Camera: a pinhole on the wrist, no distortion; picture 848 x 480 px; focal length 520.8 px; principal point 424.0 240.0 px. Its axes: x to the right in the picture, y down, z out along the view. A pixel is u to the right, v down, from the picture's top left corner.
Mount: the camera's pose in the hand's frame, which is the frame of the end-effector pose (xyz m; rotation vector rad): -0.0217 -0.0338 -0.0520 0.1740 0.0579 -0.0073
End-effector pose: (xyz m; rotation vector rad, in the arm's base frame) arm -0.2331 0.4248 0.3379 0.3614 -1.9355 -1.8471
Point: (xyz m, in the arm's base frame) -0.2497 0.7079 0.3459
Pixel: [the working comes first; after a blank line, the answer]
In the camera's frame: -0.1153 0.1122 0.2868

215 444
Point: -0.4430 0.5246 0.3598
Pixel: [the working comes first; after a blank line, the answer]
In the camera's frame: 0.1454 0.0828 0.2383

742 421
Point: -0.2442 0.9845 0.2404
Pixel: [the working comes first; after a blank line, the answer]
In the camera's frame: -0.2791 0.0699 0.5298

150 309
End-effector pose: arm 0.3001 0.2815 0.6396 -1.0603 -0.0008 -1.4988
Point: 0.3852 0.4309 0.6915
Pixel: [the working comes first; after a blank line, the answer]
In the camera's frame: -0.0641 0.0690 0.2037

260 416
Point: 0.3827 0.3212 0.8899
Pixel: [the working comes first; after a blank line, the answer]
In the camera's frame: 0.1368 -0.0019 0.2812

677 236
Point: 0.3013 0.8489 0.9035
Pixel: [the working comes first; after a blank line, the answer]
In the camera's frame: -0.2972 -0.1700 0.5432

139 77
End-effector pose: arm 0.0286 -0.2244 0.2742 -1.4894 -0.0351 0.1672
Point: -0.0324 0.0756 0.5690
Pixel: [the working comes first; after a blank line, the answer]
In the camera's frame: -0.0438 -0.1629 0.4133

369 35
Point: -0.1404 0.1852 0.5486
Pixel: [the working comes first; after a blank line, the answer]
In the camera's frame: -0.1412 -0.1060 0.5198

283 134
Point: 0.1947 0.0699 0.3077
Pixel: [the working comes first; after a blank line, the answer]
In the camera's frame: 0.2029 0.0656 0.3308

744 343
